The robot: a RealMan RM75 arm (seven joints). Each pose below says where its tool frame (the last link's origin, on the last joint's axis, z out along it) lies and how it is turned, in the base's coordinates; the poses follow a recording.
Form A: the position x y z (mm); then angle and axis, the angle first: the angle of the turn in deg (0 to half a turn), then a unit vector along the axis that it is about.
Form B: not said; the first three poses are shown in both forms.
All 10 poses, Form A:
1: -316 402 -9 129.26 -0.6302 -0.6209 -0.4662
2: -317 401 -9 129.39 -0.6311 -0.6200 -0.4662
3: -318 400 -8 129.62 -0.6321 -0.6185 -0.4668
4: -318 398 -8 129.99 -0.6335 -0.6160 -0.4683
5: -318 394 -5 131.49 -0.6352 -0.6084 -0.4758
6: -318 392 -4 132.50 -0.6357 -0.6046 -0.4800
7: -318 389 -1 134.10 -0.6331 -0.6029 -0.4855
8: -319 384 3 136.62 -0.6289 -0.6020 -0.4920
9: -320 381 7 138.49 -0.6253 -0.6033 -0.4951
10: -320 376 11 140.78 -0.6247 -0.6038 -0.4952
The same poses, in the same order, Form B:
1: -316 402 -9 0.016 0.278 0.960 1.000 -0.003 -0.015
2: -317 401 -9 0.016 0.279 0.960 1.000 -0.006 -0.015
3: -318 400 -8 0.017 0.281 0.960 1.000 -0.011 -0.014
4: -318 398 -8 0.017 0.282 0.959 1.000 -0.019 -0.012
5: -318 394 -5 0.008 0.286 0.958 0.999 -0.047 0.005
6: -318 392 -4 0.002 0.290 0.957 0.998 -0.063 0.018
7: -318 389 -1 -0.016 0.299 0.954 0.996 -0.079 0.042
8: -319 384 3 -0.044 0.316 0.948 0.992 -0.101 0.080
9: -320 381 7 -0.065 0.332 0.941 0.988 -0.112 0.108
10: -320 376 11 -0.082 0.356 0.931 0.982 -0.128 0.136
